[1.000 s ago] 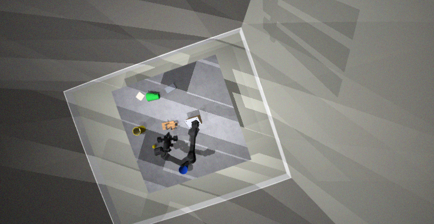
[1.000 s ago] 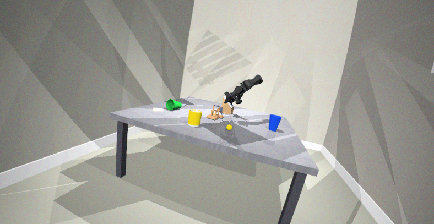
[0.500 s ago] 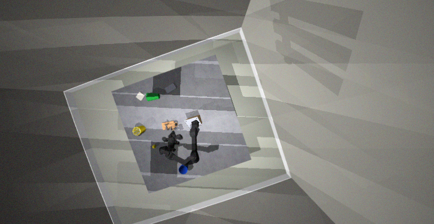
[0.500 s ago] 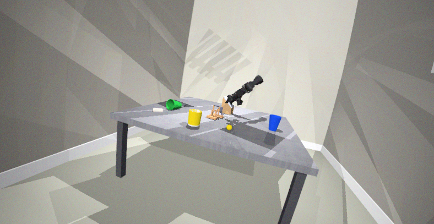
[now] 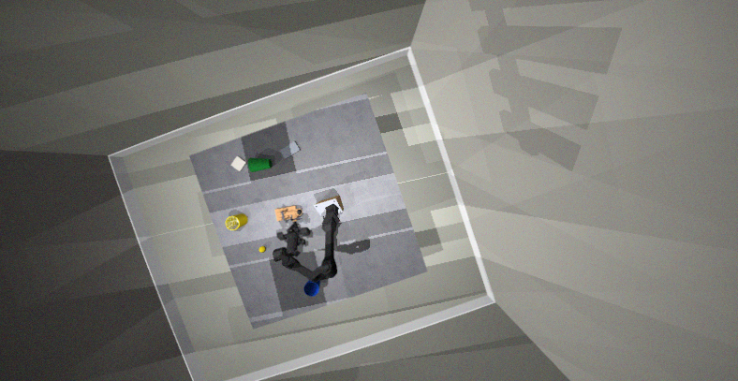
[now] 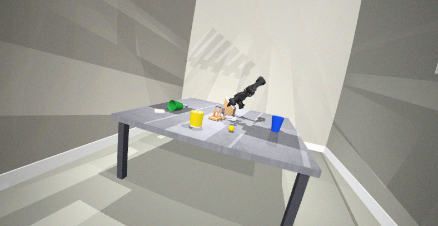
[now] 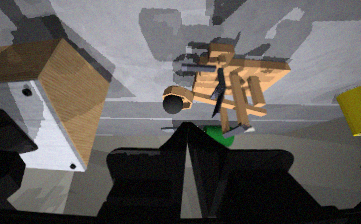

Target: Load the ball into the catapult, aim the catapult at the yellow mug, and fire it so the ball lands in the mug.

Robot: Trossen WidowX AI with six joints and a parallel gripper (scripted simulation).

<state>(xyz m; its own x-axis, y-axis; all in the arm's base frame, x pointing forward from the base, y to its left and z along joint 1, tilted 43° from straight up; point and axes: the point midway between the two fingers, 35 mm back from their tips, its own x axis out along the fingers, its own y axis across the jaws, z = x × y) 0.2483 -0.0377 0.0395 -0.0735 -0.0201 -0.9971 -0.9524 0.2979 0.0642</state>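
Right now the small black ball is 50 mm below my gripper tip, 40 mm to the right of it and 30 mm behind it. Round my gripper tip: yellow ball 330 mm ahead, 90 mm below, 80 mm to the left; wooden catapult 60 mm below, 40 mm to the right, 40 mm ahead; yellow mug 380 mm ahead, 170 mm to the right, 80 mm below.
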